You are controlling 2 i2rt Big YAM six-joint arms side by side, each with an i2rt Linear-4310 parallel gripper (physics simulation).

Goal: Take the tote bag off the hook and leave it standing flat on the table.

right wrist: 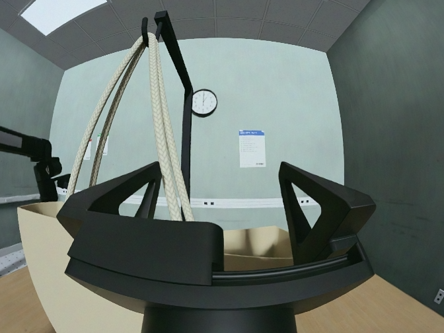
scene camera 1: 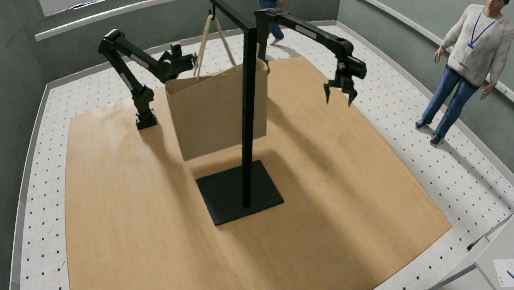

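The beige tote bag (scene camera 1: pixel 215 117) (right wrist: pixel 50 260) hangs above the table by its cream rope handles (scene camera 1: pixel 201 47) (right wrist: pixel 161 110), which loop over the black hook (scene camera 1: pixel 213 11) (right wrist: pixel 145 31). My right gripper (scene camera 1: pixel 195 61) (right wrist: pixel 219 167) is open beside the handles, near the bag's top rim. In the right wrist view the handle ropes pass close to its left-hand finger in the picture; whether they touch cannot be told. My left gripper (scene camera 1: pixel 339 102) is open and empty, out to the right of the bag in the scene view. The wooden table (scene camera 1: pixel 125 210) is below.
The hook's stand has a black upright post (scene camera 1: pixel 247 120) (right wrist: pixel 186 140) in front of the bag in the scene view, and a flat black base plate (scene camera 1: pixel 225 200) on the table. My left arm (right wrist: pixel 45 162) shows at the left of the right wrist view. A person (scene camera 1: pixel 470 60) stands beyond the table.
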